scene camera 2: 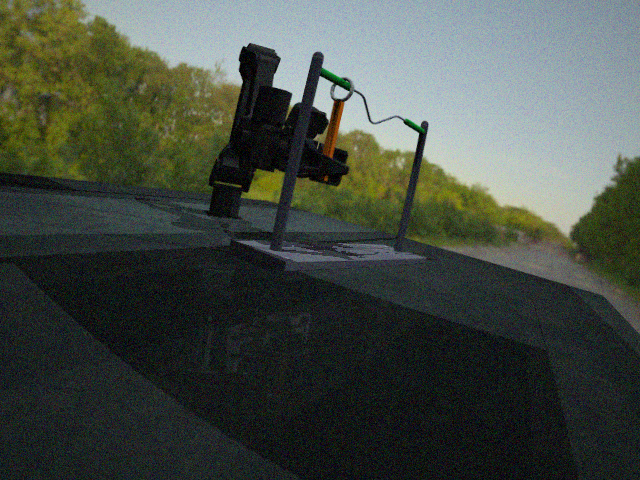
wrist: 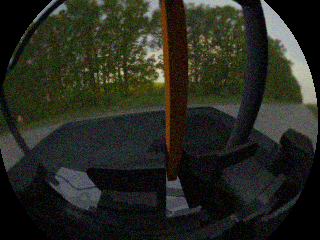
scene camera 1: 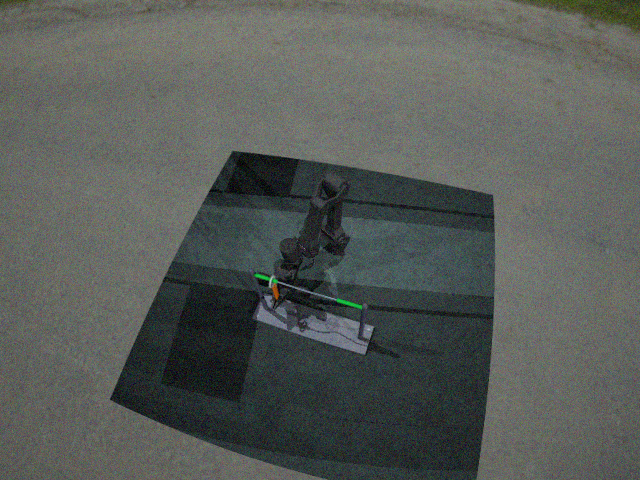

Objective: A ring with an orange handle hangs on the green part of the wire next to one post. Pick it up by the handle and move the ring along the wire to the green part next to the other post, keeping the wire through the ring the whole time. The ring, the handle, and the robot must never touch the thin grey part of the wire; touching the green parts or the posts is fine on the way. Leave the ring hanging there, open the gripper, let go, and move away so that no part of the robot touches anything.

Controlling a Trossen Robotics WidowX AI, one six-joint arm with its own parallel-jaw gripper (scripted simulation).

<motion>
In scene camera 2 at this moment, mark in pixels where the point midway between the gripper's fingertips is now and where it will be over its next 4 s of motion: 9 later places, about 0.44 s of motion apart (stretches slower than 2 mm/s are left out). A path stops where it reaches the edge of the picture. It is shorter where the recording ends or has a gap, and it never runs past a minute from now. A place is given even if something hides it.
My gripper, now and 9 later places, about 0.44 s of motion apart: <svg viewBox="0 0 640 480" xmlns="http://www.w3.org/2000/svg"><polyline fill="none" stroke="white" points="346,170 347,165 348,164 352,167 357,168 360,168 360,167 348,167 344,167 346,171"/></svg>
</motion>
